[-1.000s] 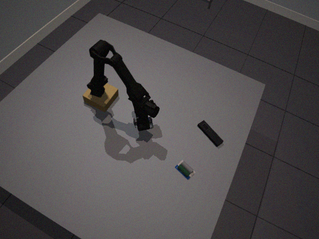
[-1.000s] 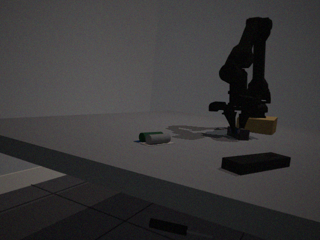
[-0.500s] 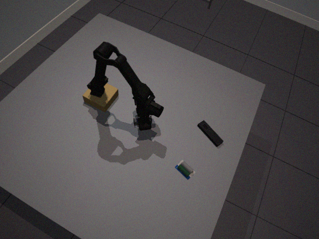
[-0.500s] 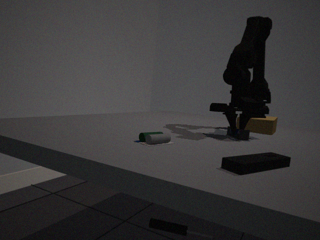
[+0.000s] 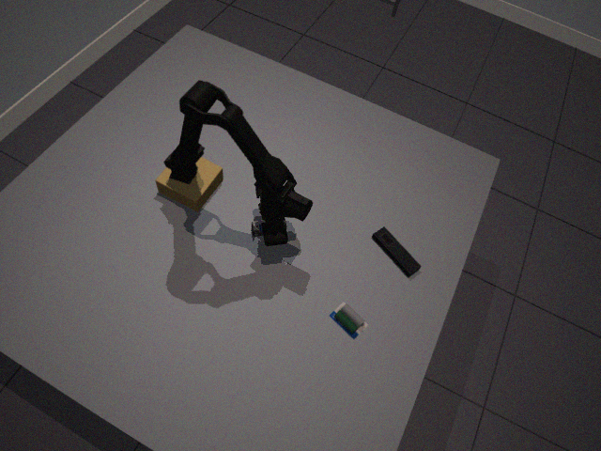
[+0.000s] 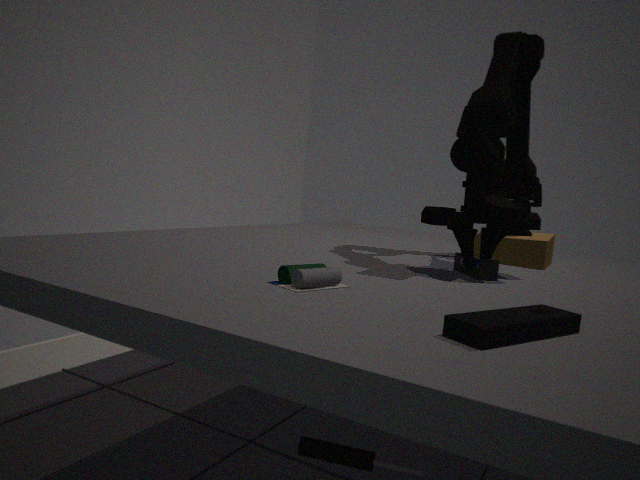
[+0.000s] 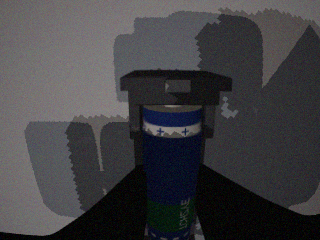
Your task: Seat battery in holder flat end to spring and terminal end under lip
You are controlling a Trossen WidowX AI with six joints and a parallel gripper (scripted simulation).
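Now: the battery 1 cm above my gripper tip. Also, from my gripper tip: long black block (37 cm ahead, 5 cm to the left, 1 cm above); then small card (28 cm ahead, 20 cm to the right).
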